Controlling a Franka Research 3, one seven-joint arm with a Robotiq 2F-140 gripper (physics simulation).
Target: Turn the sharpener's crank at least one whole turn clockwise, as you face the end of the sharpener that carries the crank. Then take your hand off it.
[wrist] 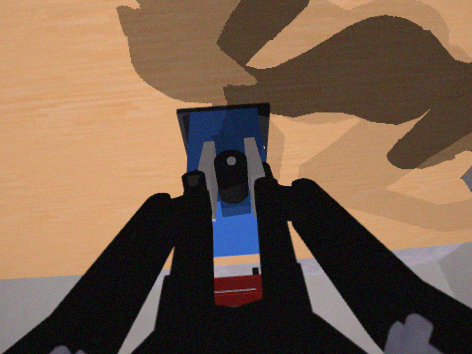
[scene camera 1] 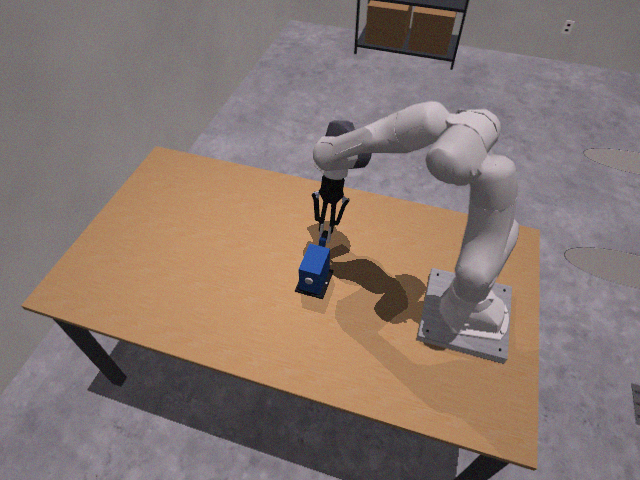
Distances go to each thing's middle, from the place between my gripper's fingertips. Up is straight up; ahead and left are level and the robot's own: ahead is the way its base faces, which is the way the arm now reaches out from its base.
I see the blue sharpener point(scene camera 1: 314, 272) 7 cm to the left of my hand and 4 cm below it. From my hand the other things lie so: black crank handle point(wrist: 232, 180) 2 cm above.
